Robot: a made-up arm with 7 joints.
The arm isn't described. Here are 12 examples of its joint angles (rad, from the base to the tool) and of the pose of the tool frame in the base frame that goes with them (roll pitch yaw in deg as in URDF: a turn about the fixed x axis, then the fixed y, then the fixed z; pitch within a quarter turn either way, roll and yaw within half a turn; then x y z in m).
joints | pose
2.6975 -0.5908 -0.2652 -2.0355 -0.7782 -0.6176 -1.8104 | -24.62 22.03 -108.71 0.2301 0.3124 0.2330
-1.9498 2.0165 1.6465 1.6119 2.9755 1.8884 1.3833 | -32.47 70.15 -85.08 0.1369 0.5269 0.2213
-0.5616 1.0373 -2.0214 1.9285 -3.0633 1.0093 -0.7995 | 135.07 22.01 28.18 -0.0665 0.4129 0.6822
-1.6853 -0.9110 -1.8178 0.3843 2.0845 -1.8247 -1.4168 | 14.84 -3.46 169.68 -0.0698 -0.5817 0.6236
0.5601 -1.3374 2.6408 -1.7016 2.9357 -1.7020 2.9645 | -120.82 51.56 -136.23 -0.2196 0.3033 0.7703
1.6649 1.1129 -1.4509 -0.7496 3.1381 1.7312 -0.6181 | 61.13 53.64 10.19 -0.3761 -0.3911 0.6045
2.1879 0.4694 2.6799 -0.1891 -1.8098 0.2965 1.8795 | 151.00 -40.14 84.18 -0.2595 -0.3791 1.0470
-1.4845 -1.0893 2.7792 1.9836 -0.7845 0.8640 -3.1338 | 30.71 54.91 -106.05 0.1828 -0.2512 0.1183
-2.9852 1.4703 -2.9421 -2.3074 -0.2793 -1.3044 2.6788 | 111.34 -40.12 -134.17 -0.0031 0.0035 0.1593
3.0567 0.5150 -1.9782 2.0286 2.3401 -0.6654 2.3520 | -65.05 -37.06 60.76 0.1596 -0.3109 0.5358
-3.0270 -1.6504 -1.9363 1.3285 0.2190 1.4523 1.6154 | -109.38 -63.18 -55.18 0.2437 -0.3971 0.2447
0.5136 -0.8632 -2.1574 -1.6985 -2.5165 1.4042 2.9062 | 13.90 -26.57 -106.86 -0.2111 -0.2807 0.5913
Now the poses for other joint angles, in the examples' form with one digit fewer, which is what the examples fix.
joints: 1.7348 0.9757 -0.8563 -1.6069 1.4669 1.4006 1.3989
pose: 46.5 47.4 74.8 -0.424 -0.140 0.667
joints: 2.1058 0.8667 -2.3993 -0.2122 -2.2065 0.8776 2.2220
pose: -148.0 -66.8 -39.1 -0.464 -0.445 0.808
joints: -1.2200 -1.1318 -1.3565 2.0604 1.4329 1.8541 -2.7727
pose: -142.0 1.4 103.1 -0.229 0.004 0.623
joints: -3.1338 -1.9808 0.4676 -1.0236 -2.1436 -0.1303 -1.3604
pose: 14.3 14.6 174.3 0.400 -0.151 -0.224
